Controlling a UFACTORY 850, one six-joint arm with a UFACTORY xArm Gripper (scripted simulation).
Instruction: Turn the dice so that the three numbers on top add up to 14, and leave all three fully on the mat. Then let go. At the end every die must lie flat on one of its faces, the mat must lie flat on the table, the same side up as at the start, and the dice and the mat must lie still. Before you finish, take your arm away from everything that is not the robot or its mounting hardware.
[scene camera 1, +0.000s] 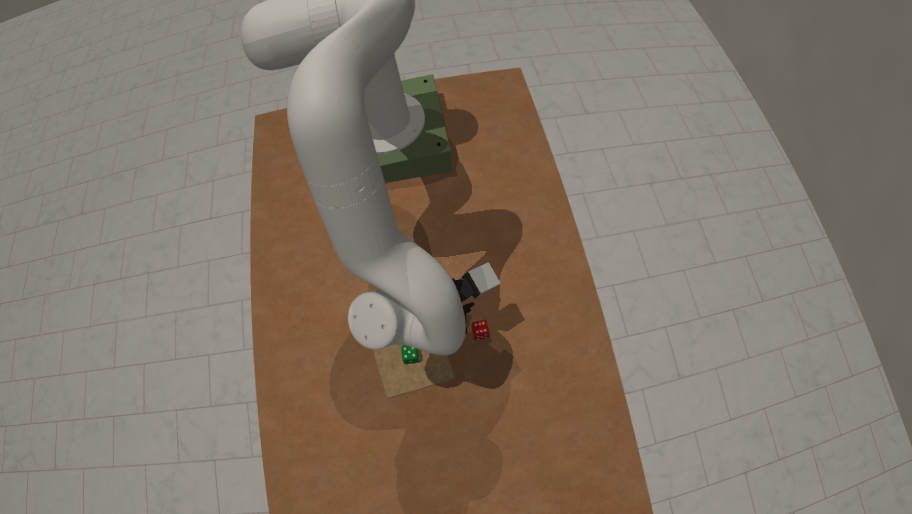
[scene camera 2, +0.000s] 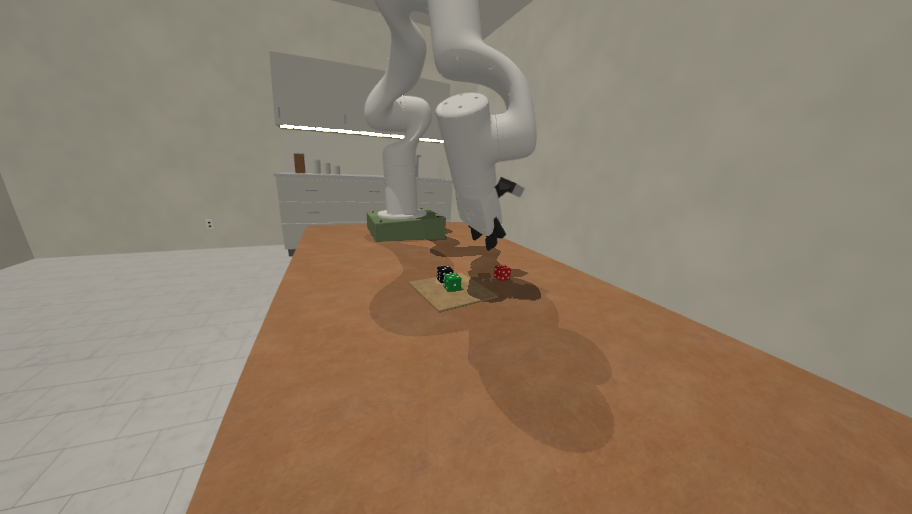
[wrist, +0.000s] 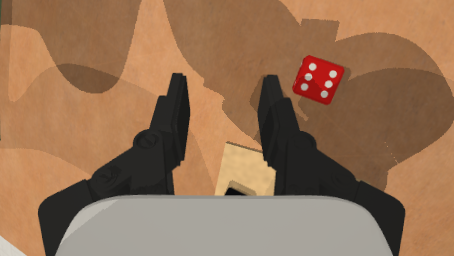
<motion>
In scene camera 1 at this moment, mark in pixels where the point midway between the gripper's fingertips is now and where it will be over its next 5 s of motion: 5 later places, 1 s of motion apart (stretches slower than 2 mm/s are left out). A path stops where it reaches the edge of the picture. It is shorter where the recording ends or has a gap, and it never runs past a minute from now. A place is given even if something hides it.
The gripper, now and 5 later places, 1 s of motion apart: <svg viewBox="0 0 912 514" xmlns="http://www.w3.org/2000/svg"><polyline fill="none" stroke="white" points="462,295 485,307 483,309 480,314 480,319 480,325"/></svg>
</motion>
